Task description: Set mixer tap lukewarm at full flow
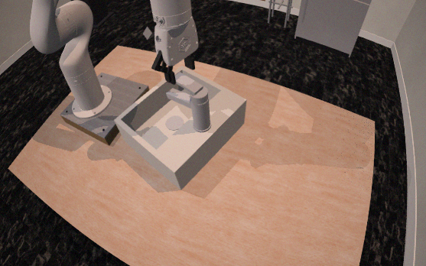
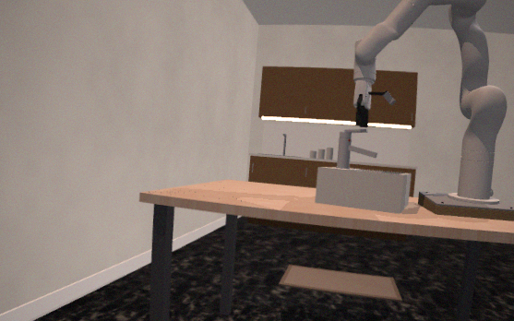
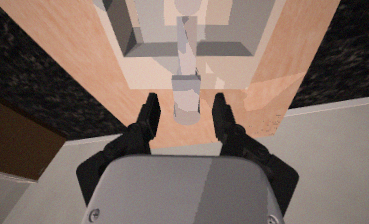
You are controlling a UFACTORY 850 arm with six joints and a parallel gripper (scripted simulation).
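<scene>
Right now the flat lever is 20 mm ahead of my hand, 10 mm to the right of it and 40 mm below it. Also, from my hand: grey mixer tap: 40 mm ahead, 20 mm to the right, 80 mm below; then grey sink basin: 50 mm behind, 20 mm to the left, 270 mm below.
</scene>
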